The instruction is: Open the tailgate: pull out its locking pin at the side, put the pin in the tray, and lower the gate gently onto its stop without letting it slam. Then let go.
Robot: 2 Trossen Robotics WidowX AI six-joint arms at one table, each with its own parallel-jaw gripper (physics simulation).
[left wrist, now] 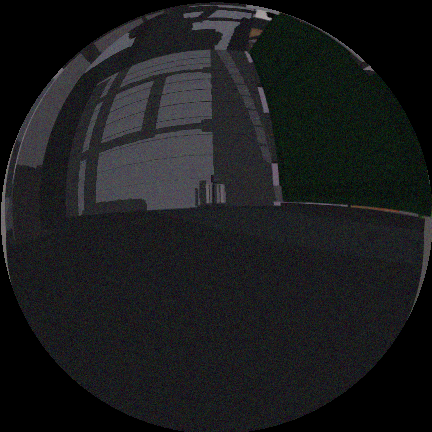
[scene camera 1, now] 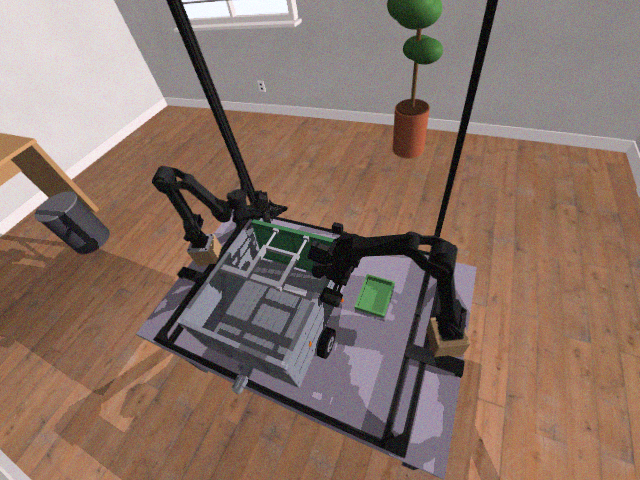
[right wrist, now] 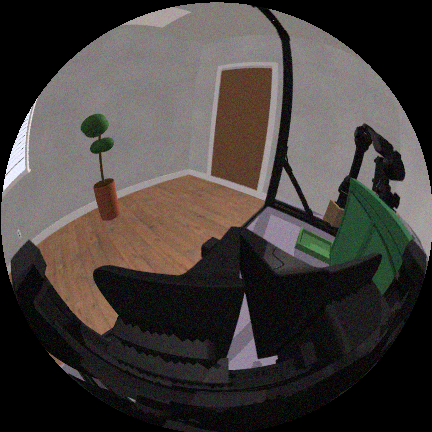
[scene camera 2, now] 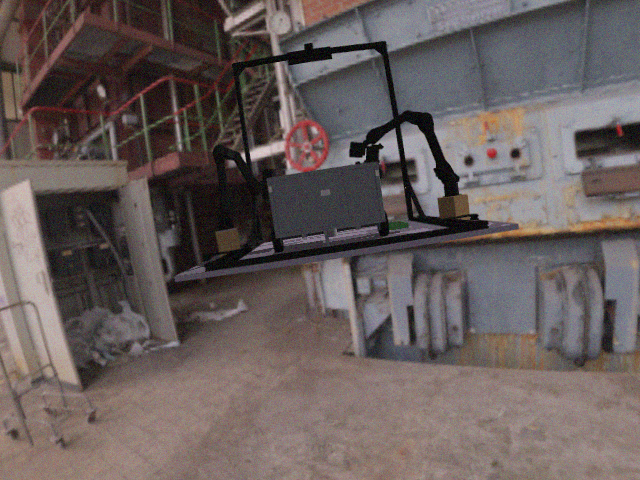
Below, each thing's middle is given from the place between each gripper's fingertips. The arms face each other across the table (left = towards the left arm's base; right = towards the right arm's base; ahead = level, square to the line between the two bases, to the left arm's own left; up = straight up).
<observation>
My left gripper is now 14 cm short of the grey truck bed (scene camera 1: pixel 267 316), 20 cm to the left of it and 3 cm above it.
Now: right hand 38 cm short of the grey truck bed, 12 cm to the right of it and 10 cm above it.
</observation>
